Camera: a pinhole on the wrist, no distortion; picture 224 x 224 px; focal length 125.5 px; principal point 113.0 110.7 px. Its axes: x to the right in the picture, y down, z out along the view. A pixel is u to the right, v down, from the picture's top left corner.
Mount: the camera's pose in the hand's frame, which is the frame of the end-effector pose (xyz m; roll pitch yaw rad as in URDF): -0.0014 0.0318 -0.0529 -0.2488 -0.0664 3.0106
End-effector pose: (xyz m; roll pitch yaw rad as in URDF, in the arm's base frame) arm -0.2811 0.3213 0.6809 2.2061 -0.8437 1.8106
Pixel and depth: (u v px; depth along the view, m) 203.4 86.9 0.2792
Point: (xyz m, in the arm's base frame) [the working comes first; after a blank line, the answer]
In the camera's frame: 0.2011 -0.0529 0.2792

-0.0598 0.3369 0.4679
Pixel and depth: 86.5 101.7 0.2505
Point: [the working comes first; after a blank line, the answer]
In the camera's frame: -0.0529 -0.0180 0.2505

-0.1773 0.4886 0.6404
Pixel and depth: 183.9 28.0 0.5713
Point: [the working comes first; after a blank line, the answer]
In the camera's frame: 0.3228 -0.3765 0.5713

0.3822 0.4133 0.4084
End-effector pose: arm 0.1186 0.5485 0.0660 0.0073 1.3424 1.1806
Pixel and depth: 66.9 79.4 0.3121
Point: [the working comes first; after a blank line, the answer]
In the camera's frame: -0.1146 -0.0778 0.3121

0.2166 0.8151 -0.0045
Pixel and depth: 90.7 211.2 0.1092
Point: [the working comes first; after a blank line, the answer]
In the camera's frame: -0.0194 0.0874 0.1092

0.2064 0.5454 0.0641
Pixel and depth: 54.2 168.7 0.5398
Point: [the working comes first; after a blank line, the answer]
In the camera's frame: -0.2529 0.2495 0.5398

0.6333 0.8021 -0.0703
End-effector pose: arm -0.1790 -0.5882 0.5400 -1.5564 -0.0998 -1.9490
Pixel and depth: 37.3 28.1 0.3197
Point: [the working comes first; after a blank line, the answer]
In the camera's frame: -0.1928 -0.2104 0.3197

0.0081 -0.9215 0.4401
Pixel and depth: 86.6 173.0 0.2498
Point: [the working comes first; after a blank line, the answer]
In the camera's frame: -0.0525 0.1240 0.2498

-0.0464 -0.6674 0.7025
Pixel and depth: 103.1 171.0 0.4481
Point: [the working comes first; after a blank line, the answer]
In the camera's frame: -0.0353 0.2153 0.4481

0.1240 -0.6949 0.8373
